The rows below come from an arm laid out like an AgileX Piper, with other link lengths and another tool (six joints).
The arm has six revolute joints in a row. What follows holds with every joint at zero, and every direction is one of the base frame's. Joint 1 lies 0.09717 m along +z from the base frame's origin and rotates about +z. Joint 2 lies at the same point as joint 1 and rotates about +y. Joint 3 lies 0.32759 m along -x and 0.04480 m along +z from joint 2 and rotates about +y. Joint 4 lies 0.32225 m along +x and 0.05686 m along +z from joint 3 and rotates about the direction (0.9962, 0, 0.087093). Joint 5 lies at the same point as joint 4 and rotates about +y. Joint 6 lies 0.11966 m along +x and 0.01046 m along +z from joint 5 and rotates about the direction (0.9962, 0, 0.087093). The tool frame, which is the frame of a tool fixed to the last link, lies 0.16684 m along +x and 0.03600 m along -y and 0.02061 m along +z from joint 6; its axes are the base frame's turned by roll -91.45, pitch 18.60 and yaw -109.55 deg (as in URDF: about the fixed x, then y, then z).
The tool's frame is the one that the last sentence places.
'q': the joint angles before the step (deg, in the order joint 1, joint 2, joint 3, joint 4, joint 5, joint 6). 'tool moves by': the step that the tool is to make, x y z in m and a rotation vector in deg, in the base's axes. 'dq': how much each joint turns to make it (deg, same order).
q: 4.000 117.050 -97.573 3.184 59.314 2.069
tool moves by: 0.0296 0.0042 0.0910 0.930 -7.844 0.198
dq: -0.003 -2.409 -9.754 0.349 4.281 -0.004
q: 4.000 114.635 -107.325 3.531 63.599 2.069
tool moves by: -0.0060 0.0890 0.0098 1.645 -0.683 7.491
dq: 7.485 0.052 -1.539 1.538 0.590 -0.005
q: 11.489 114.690 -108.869 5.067 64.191 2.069
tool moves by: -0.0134 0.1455 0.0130 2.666 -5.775 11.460
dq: 12.663 0.266 -0.022 0.474 -6.628 0.648
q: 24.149 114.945 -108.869 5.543 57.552 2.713
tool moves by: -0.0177 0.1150 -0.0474 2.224 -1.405 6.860
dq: 9.380 6.002 -0.179 0.246 -8.325 2.006
